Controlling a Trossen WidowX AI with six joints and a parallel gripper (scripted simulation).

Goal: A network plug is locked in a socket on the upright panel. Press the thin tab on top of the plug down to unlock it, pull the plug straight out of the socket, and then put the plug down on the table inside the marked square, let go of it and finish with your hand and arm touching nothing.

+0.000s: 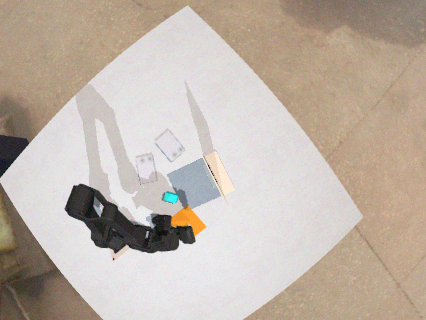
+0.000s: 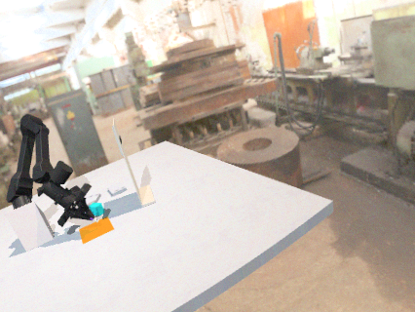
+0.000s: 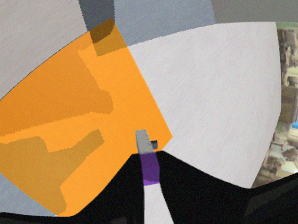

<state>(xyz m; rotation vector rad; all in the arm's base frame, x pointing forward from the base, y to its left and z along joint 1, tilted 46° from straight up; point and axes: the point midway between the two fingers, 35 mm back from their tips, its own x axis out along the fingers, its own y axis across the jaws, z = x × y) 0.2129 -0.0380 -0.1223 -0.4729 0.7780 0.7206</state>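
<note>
Now: the orange marked square 5 cm below my gripper tip, 1 cm to the left of it and 1 cm behind it. Round my gripper tip: cyan block 13 cm to the left, 3 cm ahead, 2 cm below; then network plug right at my gripper tip; then upright panel 22 cm ahead, 11 cm above, 10 cm to the left.
</note>
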